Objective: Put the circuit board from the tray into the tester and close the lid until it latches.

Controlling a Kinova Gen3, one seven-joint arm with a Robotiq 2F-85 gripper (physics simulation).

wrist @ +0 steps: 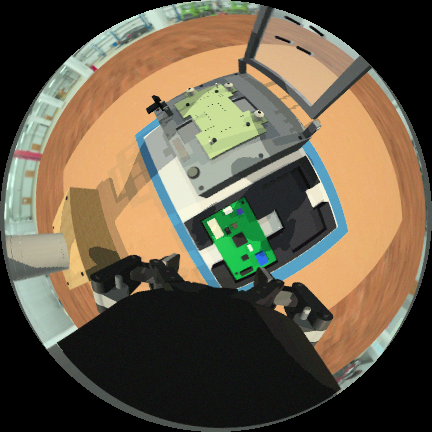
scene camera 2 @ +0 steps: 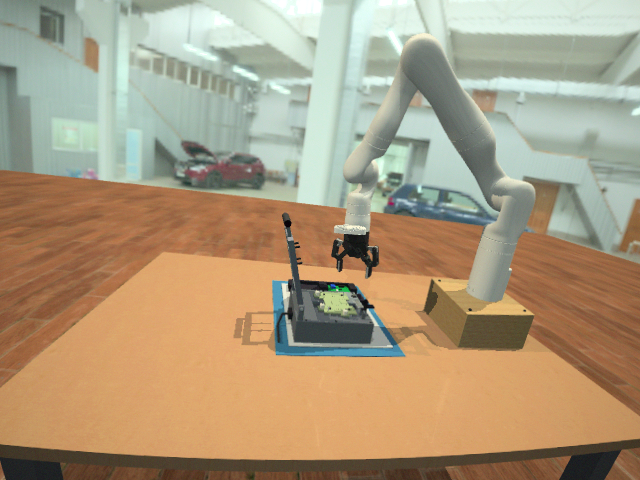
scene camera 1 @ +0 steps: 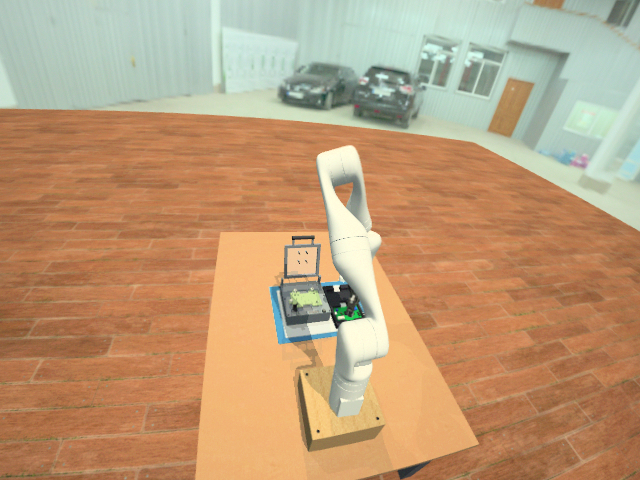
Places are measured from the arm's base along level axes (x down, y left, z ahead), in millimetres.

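Where they show: gripper, fingertip midpoint: (wrist: 216, 269) (scene camera 2: 353, 274) (scene camera 1: 353, 309); arm's base at its link origin: (wrist: 62, 250) (scene camera 2: 482, 293) (scene camera 1: 344, 399).
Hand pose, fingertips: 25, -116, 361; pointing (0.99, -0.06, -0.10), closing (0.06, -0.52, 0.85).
Each offset is from my fingertips to the top centre of the thing, as dx, dy, dz. "spot": to the spot under its first point. Level surfaces: height alone.
The green circuit board {+55, +6, +32} (scene camera 1: 347, 312) (scene camera 2: 338, 288) (wrist: 225, 245) lies in the black tray {spot: +65, +47, +135} (scene camera 1: 333, 295) (wrist: 260, 195), at the tray's end nearer the arm's base. The grey tester (scene camera 1: 310, 316) (scene camera 2: 333, 331) (wrist: 220, 172) stands beside the tray, with a pale green plate {+1, +188, +76} (scene camera 1: 306, 298) (scene camera 2: 336, 303) (wrist: 215, 120) and several pins on top. Its lid (scene camera 1: 285, 260) (scene camera 2: 293, 263) (wrist: 340, 89) stands open, nearly upright. A black latch {-24, +232, +0} (scene camera 2: 368, 304) (wrist: 157, 105) is at the tester's edge facing the arm's base. My gripper (scene camera 2: 353, 271) (wrist: 216, 269) is open and empty, above the tray; the arm partly hides it in scene camera 1.
The tester and tray stand on a white sheet {spot: +77, +168, -39} (scene camera 1: 310, 330) (wrist: 175, 185) over a blue mat {dx +81} (scene camera 1: 276, 315) (scene camera 2: 341, 351) (wrist: 340, 215). The arm's wooden base block (scene camera 1: 315, 408) (scene camera 2: 496, 330) (wrist: 90, 220) stands on the table to one side. The upright lid rises on the tester's side away from that block.
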